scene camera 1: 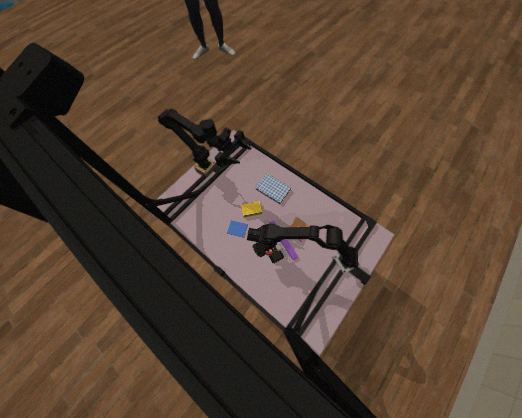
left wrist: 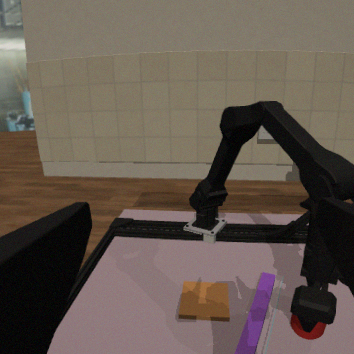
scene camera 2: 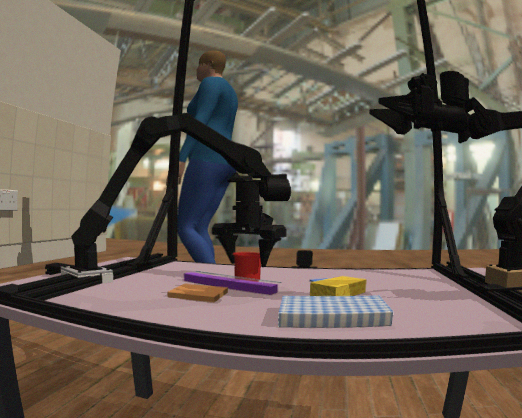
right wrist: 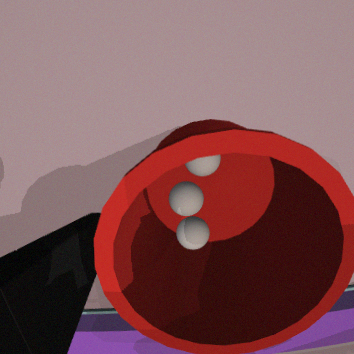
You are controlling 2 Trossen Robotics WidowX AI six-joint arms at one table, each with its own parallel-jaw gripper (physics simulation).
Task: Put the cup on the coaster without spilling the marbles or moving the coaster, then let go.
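Places are measured from the left arm's base along level axes (x ahead, y left, z up), in metres.
Where they show: left gripper, fingertip midpoint: (scene camera 1: 245, 155) (left wrist: 205, 211) (scene camera 2: 373, 106); right gripper, fingertip midpoint: (scene camera 2: 247, 265) (right wrist: 222, 219); left arm's base, link origin: (scene camera 1: 204, 164) (scene camera 2: 513, 267); right arm's base, link origin: (scene camera 1: 346, 260) (left wrist: 205, 223) (scene camera 2: 86, 268).
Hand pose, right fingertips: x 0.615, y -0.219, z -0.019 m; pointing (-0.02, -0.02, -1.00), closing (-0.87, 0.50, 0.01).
Each offset is from my right fingertips to the top centre of the thing. "*": to the spot under its first point.
A red cup {0.029 m up, 0.001 m ahead, 0.002 m right} (scene camera 1: 269, 252) (scene camera 2: 247, 270) (left wrist: 308, 334) (right wrist: 215, 143) stands upright on the table, with three pale marbles {0.017 m down, 0.013 m ahead, 0.005 m right} (right wrist: 186, 199) visible inside. My right gripper (scene camera 1: 268, 252) (scene camera 2: 249, 261) points down, open, with its fingers on either side of the cup's upper part; in the right wrist view one finger shows left of the rim. A thin blue square {* 0.036 m down, 0.210 m back, 0.002 m right} (scene camera 1: 237, 229) (scene camera 2: 316, 280) and a brown square {* 0.028 m down, 0.063 m ahead, 0.220 m left} (scene camera 1: 299, 222) (scene camera 2: 197, 292) (left wrist: 204, 300) lie flat, both apart from the cup; I cannot tell which is the coaster. My left gripper (scene camera 1: 244, 154) (scene camera 2: 376, 106) is open and empty, high above the table's side.
A purple bar {0.019 m down, 0.033 m ahead, 0.078 m left} (scene camera 1: 290, 249) (scene camera 2: 230, 283) (left wrist: 259, 310) (right wrist: 100, 342) with a thin clear pane {* 0.019 m down, 0.029 m ahead, 0.055 m left} (left wrist: 274, 310) along it lies between the cup and the brown square. A yellow block {0.010 m down, 0.209 m back, 0.140 m left} (scene camera 1: 251, 209) (scene camera 2: 337, 286) lies near the blue square, and a checkered block {0.015 m down, 0.179 m back, 0.325 m left} (scene camera 1: 273, 188) (scene camera 2: 335, 312) lies beyond it.
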